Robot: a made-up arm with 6 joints.
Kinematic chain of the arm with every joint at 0, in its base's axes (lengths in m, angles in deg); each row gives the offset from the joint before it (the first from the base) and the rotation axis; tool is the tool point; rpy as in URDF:
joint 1: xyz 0 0 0.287 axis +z
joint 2: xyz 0 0 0 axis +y
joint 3: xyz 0.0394 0 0.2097 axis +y
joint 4: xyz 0.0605 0 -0.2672 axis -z
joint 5: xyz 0 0 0 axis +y
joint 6: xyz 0.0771 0 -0.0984 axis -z
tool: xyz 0 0 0 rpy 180 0 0
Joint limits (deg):
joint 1: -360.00..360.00
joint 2: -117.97..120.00
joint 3: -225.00..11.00
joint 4: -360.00..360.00
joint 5: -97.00..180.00
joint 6: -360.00..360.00
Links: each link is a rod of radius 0.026 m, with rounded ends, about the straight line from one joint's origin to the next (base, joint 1, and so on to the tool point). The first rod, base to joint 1, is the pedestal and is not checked.
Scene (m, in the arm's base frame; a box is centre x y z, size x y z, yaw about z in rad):
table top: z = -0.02
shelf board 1: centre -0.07 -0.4 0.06 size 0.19 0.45 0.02 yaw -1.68
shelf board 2: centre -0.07 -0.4 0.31 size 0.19 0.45 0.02 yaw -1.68
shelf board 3: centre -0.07 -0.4 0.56 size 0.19 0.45 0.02 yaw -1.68
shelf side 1: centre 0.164 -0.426 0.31 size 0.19 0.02 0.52 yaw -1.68
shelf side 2: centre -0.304 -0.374 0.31 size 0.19 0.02 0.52 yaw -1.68
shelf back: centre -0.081 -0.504 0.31 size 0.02 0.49 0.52 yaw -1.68
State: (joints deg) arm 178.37 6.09 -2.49 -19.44 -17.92 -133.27
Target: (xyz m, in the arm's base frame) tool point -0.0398 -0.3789 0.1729
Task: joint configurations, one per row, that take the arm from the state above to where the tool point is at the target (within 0.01 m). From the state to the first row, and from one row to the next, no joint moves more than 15 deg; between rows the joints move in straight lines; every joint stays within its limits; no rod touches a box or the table.
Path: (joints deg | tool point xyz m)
1: 191.35 9.86 -9.69 -21.16 -17.86 -133.27 | -0.2189 -0.0821 0.1492
2: 204.34 13.63 -16.89 -22.88 -17.80 -133.27 | -0.2226 -0.1448 0.1536
3: 217.32 17.40 -24.09 -24.60 -17.75 -133.27 | -0.2070 -0.2119 0.1582
4: 230.31 21.16 -31.30 -26.32 -17.69 -133.27 | -0.1708 -0.2775 0.1631
5: 243.29 24.93 -38.50 -28.05 -17.63 -133.27 | -0.1143 -0.3352 0.1679
6: 256.27 28.70 -45.70 -29.77 -17.57 -133.27 | -0.0398 -0.3789 0.1729

